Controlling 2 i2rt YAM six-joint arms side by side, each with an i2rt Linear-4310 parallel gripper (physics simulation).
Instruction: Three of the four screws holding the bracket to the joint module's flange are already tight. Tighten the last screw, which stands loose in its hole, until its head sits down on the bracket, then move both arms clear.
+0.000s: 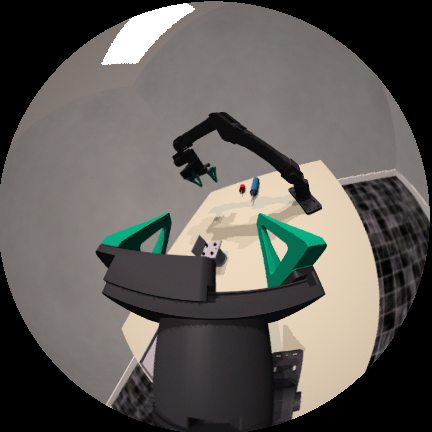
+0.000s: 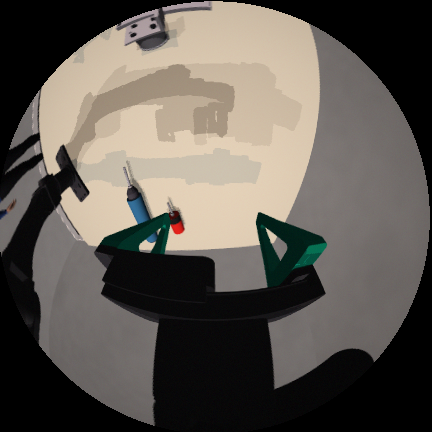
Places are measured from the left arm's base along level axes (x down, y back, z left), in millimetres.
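Where they show: left gripper, fingertip midpoint: point(image 1: 213, 217); right gripper, fingertip midpoint: point(image 1: 208, 183) point(image 2: 212, 216); right arm's base, origin of the base link: point(image 1: 303, 197) point(image 2: 70, 173).
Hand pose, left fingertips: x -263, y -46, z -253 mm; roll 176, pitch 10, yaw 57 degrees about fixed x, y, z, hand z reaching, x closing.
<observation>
Each offset is from my left fingertips to the top centre of the thing. "*": to the spot under its first point. Level surfaces: height alone.
The pale bracket point(image 1: 213, 246) point(image 2: 142, 31) sits on the dark round joint module @(dx +199, dy -175, dz -146 mm) point(image 1: 221, 258) point(image 2: 154, 43). Dark spots show on its plate; which screw stands loose is too small to tell. A blue screwdriver @(* dx +229, dy +9, dz -536 mm) point(image 1: 255, 185) point(image 2: 138, 208) and a shorter red screwdriver @(dx +229, dy -84, dz -594 mm) point(image 1: 242, 188) point(image 2: 176, 223) lie side by side on the table, their shafts pointing towards the bracket's side. My left gripper point(image 1: 213, 217) is open and empty, high above the table, with the bracket beyond its fingers. My right gripper point(image 2: 212, 216) point(image 1: 208, 183) is open and empty, above the table end near the screwdrivers; its left finger partly overlaps the blue handle.
The cream table @(dx +263 mm) point(image 1: 330, 250) point(image 2: 282, 165) carries arm shadows between screwdrivers and bracket. A pale tray @(dx +247, dy -254, dz +177 mm) point(image 2: 192, 7) point(image 1: 150, 357) lies beyond the bracket. The right arm's base plate point(image 1: 306, 201) point(image 2: 73, 173) stands at the table's edge, beside the blue screwdriver.
</observation>
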